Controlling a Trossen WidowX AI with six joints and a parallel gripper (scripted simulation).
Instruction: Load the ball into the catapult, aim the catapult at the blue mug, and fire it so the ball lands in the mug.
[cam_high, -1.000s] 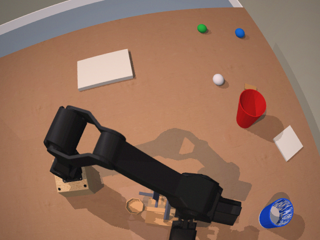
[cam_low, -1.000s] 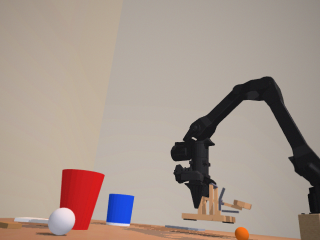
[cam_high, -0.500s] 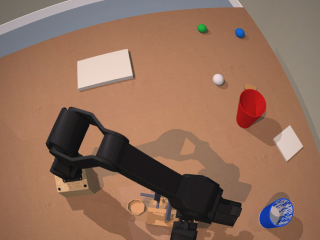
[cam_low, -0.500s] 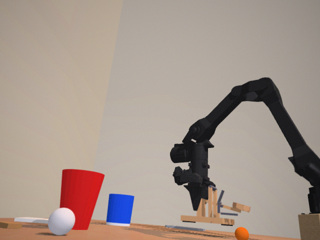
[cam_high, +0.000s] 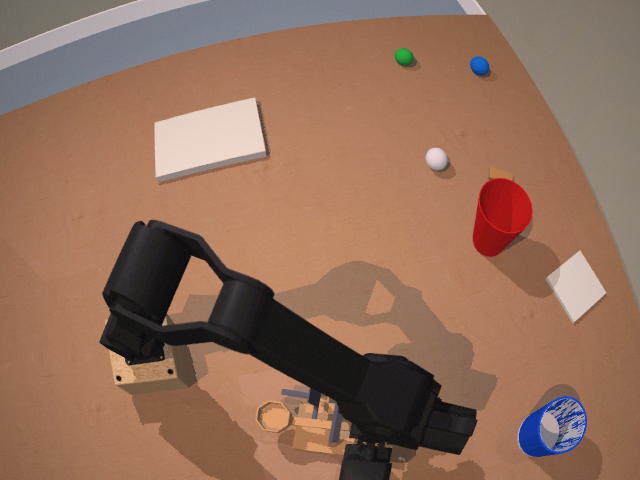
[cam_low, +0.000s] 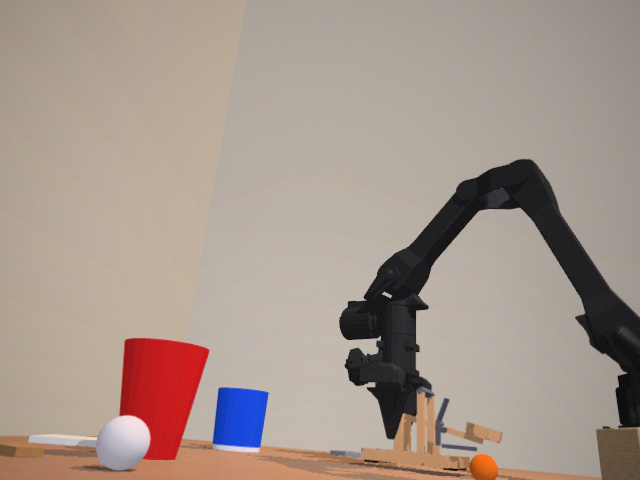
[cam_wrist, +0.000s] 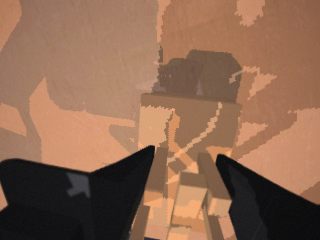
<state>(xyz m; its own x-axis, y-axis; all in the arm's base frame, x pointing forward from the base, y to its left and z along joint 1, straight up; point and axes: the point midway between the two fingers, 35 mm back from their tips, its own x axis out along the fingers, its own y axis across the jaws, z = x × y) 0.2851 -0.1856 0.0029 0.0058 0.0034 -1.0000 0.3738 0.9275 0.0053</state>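
My gripper tip is now 5 cm below the catapult upright frame, 4 cm past it and 2 cm to the right of it. From my gripper tip the other things lie so: blue mug 27 cm ahead, 10 cm to the right, 1 cm below; then orange ball 16 cm to the left, 9 cm behind, 2 cm below; then catapult 6 cm behind, 4 cm to the left, 2 cm above.
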